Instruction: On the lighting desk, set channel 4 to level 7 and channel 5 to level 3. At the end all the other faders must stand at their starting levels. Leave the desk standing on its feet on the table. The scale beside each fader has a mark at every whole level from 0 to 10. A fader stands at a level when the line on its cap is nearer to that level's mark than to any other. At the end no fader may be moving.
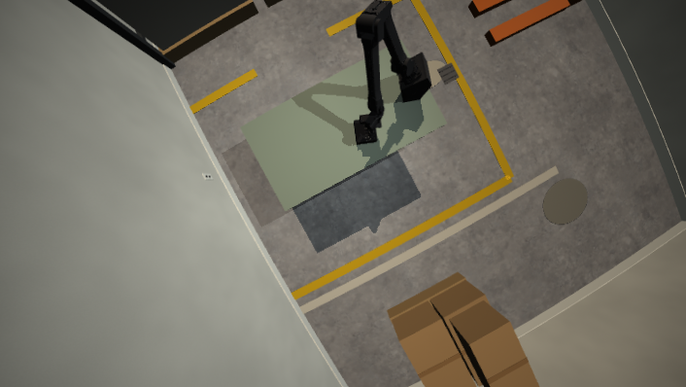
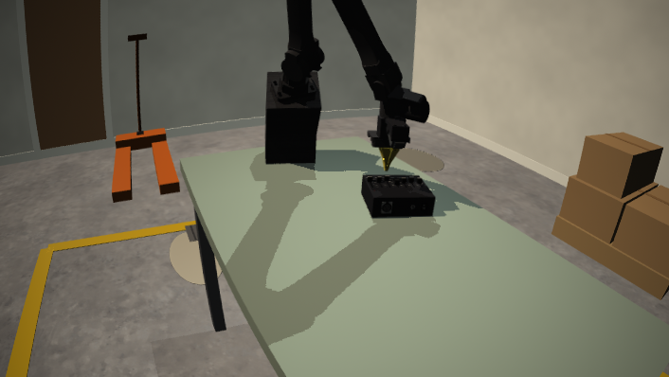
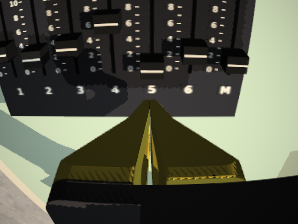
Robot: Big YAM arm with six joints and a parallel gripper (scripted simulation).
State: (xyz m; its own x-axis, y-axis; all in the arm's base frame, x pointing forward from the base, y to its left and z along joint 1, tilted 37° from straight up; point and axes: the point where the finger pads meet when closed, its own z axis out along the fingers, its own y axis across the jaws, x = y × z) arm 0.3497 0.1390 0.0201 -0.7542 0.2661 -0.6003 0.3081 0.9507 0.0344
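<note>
Now: the channel 5 fader cap 20 mm ahead of my hand, 10 mm to the right of it and 20 mm below it. The rest, counted from my hand: channel 4 fader cap (50 mm ahead, 20 mm below); master fader cap (50 mm to the right, 20 mm below); channel 6 fader cap (20 mm ahead, 30 mm to the right, 20 mm below).
</note>
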